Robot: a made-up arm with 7 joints. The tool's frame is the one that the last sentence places. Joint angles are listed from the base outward.
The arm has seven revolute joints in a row. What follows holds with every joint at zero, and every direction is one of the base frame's.
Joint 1 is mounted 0.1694 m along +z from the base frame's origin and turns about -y.
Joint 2 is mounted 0.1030 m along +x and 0.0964 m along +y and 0.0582 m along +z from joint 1 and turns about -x.
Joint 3 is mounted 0.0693 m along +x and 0.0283 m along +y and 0.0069 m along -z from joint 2 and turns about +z.
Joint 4 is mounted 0.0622 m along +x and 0.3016 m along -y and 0.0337 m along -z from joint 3 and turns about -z.
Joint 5 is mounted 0.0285 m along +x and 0.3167 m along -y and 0.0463 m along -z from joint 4 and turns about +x.
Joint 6 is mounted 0.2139 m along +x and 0.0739 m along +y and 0.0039 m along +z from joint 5 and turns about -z.
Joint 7 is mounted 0.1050 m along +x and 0.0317 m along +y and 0.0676 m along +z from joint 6 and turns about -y.
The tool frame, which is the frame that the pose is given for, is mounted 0.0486 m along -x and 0.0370 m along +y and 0.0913 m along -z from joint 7; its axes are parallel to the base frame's.
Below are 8 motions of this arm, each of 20 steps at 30 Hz.
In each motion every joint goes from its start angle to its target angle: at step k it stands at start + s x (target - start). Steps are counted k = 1, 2, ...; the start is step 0. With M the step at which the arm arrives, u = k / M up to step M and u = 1 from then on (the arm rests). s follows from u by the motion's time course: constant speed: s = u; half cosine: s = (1 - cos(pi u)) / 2; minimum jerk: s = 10 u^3 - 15 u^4 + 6 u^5.
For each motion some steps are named. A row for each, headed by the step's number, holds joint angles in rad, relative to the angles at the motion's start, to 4 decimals.
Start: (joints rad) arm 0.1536 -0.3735 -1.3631 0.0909 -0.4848 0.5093 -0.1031
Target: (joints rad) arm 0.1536 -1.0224 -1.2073 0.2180 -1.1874 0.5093 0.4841
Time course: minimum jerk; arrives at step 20
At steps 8, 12, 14, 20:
8: 0.0000 -0.2060 0.0495 0.0403 -0.2230 0.0000 0.1864
12: 0.0000 -0.4429 0.1063 0.0868 -0.4796 0.0000 0.4008
14: 0.0000 -0.5431 0.1304 0.1064 -0.5880 0.0000 0.4914
20: 0.0000 -0.6489 0.1558 0.1271 -0.7026 0.0000 0.5872

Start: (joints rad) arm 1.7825 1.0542 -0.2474 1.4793 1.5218 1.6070 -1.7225
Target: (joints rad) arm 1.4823 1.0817 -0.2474 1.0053 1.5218 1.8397 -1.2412
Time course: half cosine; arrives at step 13
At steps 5, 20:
5: -0.0969 0.0089 0.0000 -0.1530 0.0000 0.0751 0.1553
20: -0.3002 0.0275 0.0000 -0.4740 0.0000 0.2327 0.4813

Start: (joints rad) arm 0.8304 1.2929 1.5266 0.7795 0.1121 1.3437 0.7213
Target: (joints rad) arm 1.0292 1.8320 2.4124 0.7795 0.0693 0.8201 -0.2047
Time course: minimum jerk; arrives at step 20
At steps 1, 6, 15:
1: 0.0002 0.0006 0.0010 0.0000 0.0000 -0.0006 -0.0011
6: 0.0324 0.0879 0.1445 0.0000 -0.0070 -0.0854 -0.1510
15: 0.1782 0.4833 0.7941 0.0000 -0.0384 -0.4694 -0.8301

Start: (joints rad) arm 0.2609 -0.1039 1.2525 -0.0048 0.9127 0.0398 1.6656
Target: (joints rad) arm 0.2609 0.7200 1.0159 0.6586 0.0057 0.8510 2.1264
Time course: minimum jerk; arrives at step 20
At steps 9, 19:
9: 0.0000 0.3352 -0.0963 0.2699 -0.3690 0.3301 0.1875
19: 0.0000 0.8229 -0.2363 0.6626 -0.9059 0.8103 0.4603

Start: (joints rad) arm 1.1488 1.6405 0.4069 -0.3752 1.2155 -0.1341 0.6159
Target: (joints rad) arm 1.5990 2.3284 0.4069 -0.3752 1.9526 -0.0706 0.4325
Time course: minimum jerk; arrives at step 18
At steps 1, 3, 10, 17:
1: 0.0007 0.0011 0.0000 0.0000 0.0012 0.0001 -0.0003
3: 0.0160 0.0244 0.0000 0.0000 0.0262 0.0023 -0.0065
10: 0.2716 0.4150 0.0000 0.0000 0.4447 0.0383 -0.1106
17: 0.4495 0.6868 0.0000 0.0000 0.7359 0.0634 -0.1831

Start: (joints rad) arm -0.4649 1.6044 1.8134 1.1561 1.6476 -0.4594 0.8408
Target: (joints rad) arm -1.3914 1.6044 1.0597 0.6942 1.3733 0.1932 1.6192
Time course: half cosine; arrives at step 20
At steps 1, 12, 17, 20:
1: -0.0057 0.0000 -0.0046 -0.0028 -0.0017 0.0040 0.0048
12: -0.6064 0.0000 -0.4933 -0.3023 -0.1795 0.4271 0.5095
17: -0.8760 0.0000 -0.7126 -0.4367 -0.2594 0.6170 0.7360
20: -0.9265 0.0000 -0.7537 -0.4619 -0.2743 0.6526 0.7784

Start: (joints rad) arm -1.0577 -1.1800 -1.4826 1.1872 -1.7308 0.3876 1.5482
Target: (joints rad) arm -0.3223 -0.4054 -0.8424 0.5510 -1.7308 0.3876 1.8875
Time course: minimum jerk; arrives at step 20
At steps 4, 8, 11, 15, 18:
4: 0.0426 0.0449 0.0371 -0.0368 0.0000 0.0000 0.0197
8: 0.2334 0.2459 0.2032 -0.2020 0.0000 0.0000 0.1077
11: 0.4362 0.4594 0.3797 -0.3773 0.0000 0.0000 0.2012
15: 0.6593 0.6944 0.5739 -0.5703 0.0000 0.0000 0.3042
18: 0.7291 0.7680 0.6347 -0.6308 0.0000 0.0000 0.3364

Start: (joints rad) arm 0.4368 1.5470 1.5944 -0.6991 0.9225 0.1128 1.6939
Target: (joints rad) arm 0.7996 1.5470 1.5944 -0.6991 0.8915 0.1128 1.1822
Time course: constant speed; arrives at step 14
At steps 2, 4, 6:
2: 0.0518 0.0000 0.0000 0.0000 -0.0044 0.0000 -0.0731
4: 0.1037 0.0000 0.0000 0.0000 -0.0089 0.0000 -0.1462
6: 0.1555 0.0000 0.0000 0.0000 -0.0133 0.0000 -0.2193

